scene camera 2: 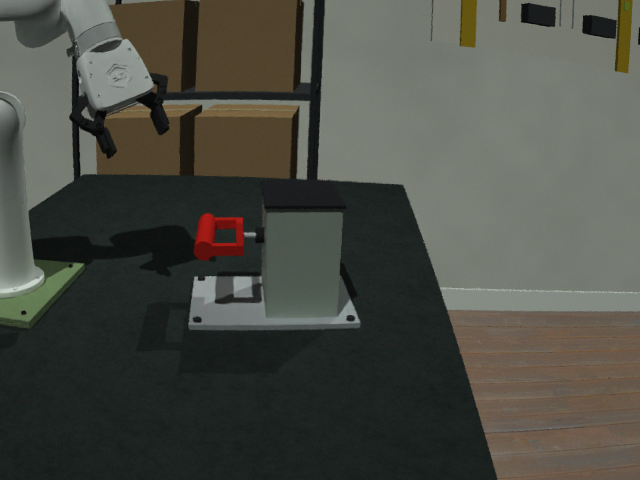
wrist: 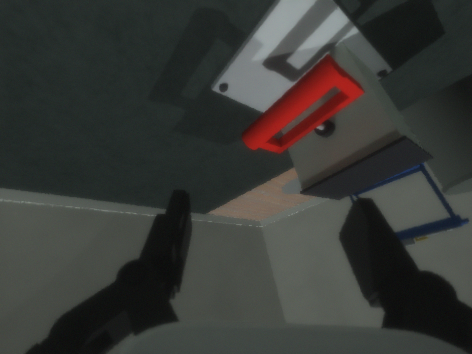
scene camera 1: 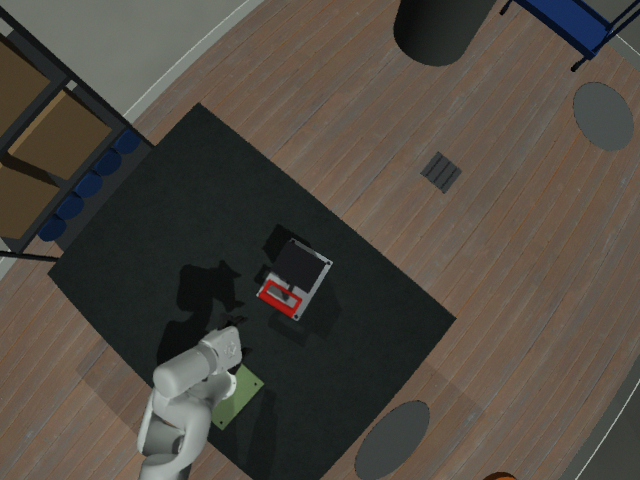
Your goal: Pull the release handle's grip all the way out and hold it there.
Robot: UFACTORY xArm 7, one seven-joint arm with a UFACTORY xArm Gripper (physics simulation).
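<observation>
The release handle has a red grip (scene camera 1: 279, 305) (scene camera 2: 205, 236) (wrist: 290, 103), a round bar on a rectangular frame. A short, thin metal rod (scene camera 2: 249, 235) joins it to a black collar on the pale housing (scene camera 2: 302, 263) (wrist: 350, 137), which has a black top. The housing stands on a light base plate (scene camera 1: 310, 301) (scene camera 2: 222, 316) (wrist: 245, 70). My gripper (scene camera 1: 246, 335) (scene camera 2: 136, 143) (wrist: 268, 213) is open and empty. In the second scene view it is above and left of the grip, apart from it. In the wrist view the grip is beyond the fingertips, tilted across the upper right.
The housing's unit stands on a dark surface (scene camera 1: 155, 206) (scene camera 2: 361, 403). My arm's green mounting plate (scene camera 1: 242, 395) (scene camera 2: 49, 294) is on the robot's side. A shelf rack (scene camera 2: 315, 103) with brown boxes stands behind. A blue cart (scene camera 1: 563, 20) and a dark cylinder (scene camera 1: 439, 31) are farther off.
</observation>
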